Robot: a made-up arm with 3 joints. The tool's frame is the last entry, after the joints. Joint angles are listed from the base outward. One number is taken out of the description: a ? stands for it. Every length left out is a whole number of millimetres.
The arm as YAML. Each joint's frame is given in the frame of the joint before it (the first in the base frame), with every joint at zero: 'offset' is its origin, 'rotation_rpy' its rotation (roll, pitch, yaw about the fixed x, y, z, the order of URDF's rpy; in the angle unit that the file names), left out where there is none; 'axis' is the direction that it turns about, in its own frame. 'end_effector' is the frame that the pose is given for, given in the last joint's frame.
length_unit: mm
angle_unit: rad
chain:
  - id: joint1
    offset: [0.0, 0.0, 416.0]
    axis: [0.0, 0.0, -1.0]
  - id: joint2
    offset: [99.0, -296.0, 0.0]
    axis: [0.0, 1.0, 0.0]
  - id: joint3
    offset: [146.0, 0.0, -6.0]
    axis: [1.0, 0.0, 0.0]
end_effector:
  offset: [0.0, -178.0, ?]
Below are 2 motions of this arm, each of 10 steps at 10 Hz.
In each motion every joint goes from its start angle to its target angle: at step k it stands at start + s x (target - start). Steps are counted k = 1, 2, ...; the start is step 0. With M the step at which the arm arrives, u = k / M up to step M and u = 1 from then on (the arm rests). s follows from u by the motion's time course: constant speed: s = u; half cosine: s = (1 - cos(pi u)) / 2; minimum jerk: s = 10 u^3 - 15 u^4 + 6 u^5.
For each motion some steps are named. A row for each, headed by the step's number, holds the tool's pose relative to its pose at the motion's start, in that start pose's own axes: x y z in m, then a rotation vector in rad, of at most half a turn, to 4 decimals.
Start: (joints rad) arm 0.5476 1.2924 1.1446
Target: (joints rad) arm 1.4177 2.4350 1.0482
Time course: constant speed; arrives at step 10
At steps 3, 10:
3: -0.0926 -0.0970 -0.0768 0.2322 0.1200 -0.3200
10: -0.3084 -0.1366 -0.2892 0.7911 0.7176 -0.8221

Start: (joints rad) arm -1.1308 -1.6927 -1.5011
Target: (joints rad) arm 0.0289 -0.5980 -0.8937
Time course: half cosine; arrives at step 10
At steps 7, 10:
7: 0.0919 -0.1713 0.0176 -0.4495 0.5097 0.6589
10: 0.0807 -0.2369 0.0409 -0.5570 0.7834 0.6848

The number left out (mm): -32.0
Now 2 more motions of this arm.
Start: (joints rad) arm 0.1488 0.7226 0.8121
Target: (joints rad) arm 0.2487 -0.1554 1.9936
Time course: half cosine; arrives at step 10
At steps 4, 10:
4: 0.0398 0.0560 -0.0336 0.4237 -0.1859 0.2443
10: 0.0512 0.2347 -0.0197 1.1287 -0.2590 0.8995

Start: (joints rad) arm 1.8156 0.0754 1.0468
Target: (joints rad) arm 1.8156 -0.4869 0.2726
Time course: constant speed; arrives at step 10
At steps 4, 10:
4: 0.0296 0.0302 0.0739 -0.3084 -0.1418 0.1758
10: 0.0227 0.1071 0.1790 -0.7533 -0.4554 0.3532

